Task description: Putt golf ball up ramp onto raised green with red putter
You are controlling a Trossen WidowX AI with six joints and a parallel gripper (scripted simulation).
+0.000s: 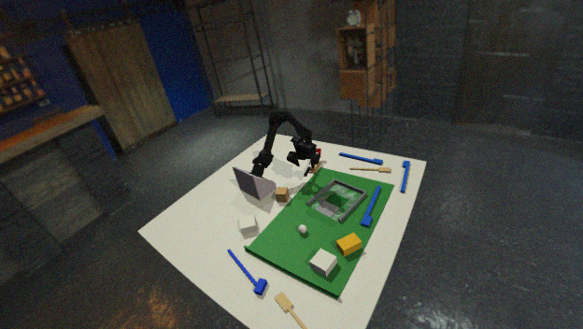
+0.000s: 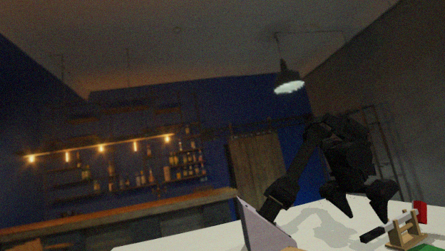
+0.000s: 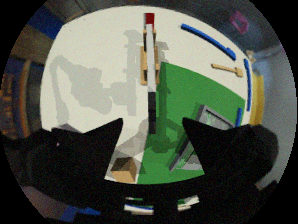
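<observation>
My gripper tip is 3 cm past the wooden cube, 21 cm to the left of it and 7 cm above it. From my gripper tip the other things lie so: green mat: 27 cm ahead, 19 cm to the right, 10 cm below; white golf ball: 22 cm ahead, 34 cm to the right, 8 cm below; wooden stand: 4 cm behind, 13 cm to the left, 6 cm below.
</observation>
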